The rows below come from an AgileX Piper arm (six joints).
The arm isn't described. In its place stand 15 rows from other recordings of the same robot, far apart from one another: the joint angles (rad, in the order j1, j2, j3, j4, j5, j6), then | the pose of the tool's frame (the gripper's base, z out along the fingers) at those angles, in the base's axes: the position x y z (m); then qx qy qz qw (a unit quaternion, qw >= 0).
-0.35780 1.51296 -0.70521 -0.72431 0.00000 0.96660 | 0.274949 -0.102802 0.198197 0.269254 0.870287 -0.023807 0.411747
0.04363 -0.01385 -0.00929 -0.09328 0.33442 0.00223 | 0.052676 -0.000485 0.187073 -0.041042 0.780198 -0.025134 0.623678
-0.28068 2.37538 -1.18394 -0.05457 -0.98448 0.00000 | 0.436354 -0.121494 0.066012 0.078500 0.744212 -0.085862 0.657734
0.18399 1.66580 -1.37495 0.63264 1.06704 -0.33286 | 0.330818 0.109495 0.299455 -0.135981 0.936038 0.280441 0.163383
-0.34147 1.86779 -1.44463 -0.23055 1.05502 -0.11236 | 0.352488 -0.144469 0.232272 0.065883 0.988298 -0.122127 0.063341
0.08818 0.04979 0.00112 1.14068 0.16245 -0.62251 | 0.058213 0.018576 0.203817 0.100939 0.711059 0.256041 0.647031
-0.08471 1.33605 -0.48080 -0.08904 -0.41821 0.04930 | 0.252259 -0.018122 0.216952 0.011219 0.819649 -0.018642 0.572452
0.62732 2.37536 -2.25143 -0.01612 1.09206 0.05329 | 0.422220 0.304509 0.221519 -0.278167 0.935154 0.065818 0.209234
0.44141 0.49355 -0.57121 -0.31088 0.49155 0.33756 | 0.095293 0.030495 0.326464 -0.109919 0.798256 0.090082 0.585313
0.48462 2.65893 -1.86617 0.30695 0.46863 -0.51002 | 0.445137 0.248398 -0.008470 -0.356659 0.908816 0.092084 0.195877
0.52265 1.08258 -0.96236 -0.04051 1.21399 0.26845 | 0.159373 0.087827 0.318016 -0.128966 0.978265 0.043760 0.156368
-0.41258 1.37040 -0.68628 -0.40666 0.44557 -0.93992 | 0.221926 -0.114071 0.208727 -0.394282 0.872833 -0.262671 0.117084
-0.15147 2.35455 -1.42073 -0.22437 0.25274 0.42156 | 0.445133 -0.073066 0.041802 0.178240 0.954784 -0.020811 0.237035
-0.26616 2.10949 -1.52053 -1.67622 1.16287 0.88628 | 0.406823 -0.197013 0.234613 0.090190 0.738189 -0.645528 0.173884
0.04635 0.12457 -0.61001 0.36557 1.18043 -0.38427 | -0.006278 0.029825 0.303460 -0.202365 0.847876 0.101858 0.479353
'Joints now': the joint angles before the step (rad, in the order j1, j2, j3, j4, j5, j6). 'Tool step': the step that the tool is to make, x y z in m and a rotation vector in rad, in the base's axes. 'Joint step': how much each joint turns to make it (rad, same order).
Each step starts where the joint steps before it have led.
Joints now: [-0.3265, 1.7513, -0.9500, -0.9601, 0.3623, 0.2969]
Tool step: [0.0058, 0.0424, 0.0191, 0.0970, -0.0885, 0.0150]
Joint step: [0.1165, -0.0701, 0.0062, 0.1549, 0.0064, -0.0002]
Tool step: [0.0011, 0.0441, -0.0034, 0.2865, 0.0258, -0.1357]
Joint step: [0.1044, -0.0041, -0.0202, 0.4369, 0.0927, -0.0760]
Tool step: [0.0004, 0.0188, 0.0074, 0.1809, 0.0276, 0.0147]
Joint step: [0.0137, -0.0126, -0.0322, 0.3613, 0.0698, -0.2449]
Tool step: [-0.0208, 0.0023, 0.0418, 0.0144, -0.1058, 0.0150]
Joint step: [-0.0085, -0.1529, 0.0197, 0.0621, 0.0301, -0.0612]
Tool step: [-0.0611, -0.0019, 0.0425, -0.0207, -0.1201, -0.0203]
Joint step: [-0.0336, -0.2865, 0.1151, 0.0002, 0.0502, -0.0132]
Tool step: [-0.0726, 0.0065, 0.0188, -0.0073, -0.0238, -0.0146]
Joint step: [-0.0187, -0.2972, 0.1094, -0.0103, 0.1631, 0.0075]
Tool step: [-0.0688, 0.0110, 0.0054, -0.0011, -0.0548, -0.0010]
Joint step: [-0.0005, -0.3003, 0.0835, 0.0003, 0.1623, 0.0105]
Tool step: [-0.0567, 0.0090, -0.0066, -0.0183, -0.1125, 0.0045]
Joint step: [0.0000, -0.2850, 0.0680, 0.0001, 0.1031, 0.0001]
